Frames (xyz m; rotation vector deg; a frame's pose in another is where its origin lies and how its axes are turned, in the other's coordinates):
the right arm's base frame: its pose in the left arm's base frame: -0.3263 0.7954 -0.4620 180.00 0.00 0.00
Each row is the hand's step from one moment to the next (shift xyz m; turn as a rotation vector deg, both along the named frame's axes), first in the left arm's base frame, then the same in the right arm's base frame.
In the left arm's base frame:
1: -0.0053 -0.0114 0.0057 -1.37 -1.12 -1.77
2: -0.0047 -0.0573 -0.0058 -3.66 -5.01 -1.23
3: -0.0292 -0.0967 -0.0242 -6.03 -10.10 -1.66
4: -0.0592 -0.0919 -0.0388 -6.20 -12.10 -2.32
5: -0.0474 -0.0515 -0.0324 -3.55 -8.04 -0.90
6: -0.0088 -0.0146 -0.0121 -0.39 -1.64 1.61
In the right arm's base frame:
1: -0.0053 0.0114 -0.0057 -1.37 1.12 1.77
2: -0.0047 0.0573 0.0058 -3.66 5.01 1.23
3: -0.0292 0.0967 0.0242 -6.03 10.10 1.66
4: -0.0592 0.0919 0.0388 -6.20 12.10 2.32
5: -0.0474 0.0515 0.0324 -3.55 8.04 0.90
6: -0.0088 0.0146 0.0121 -0.39 1.64 -1.61

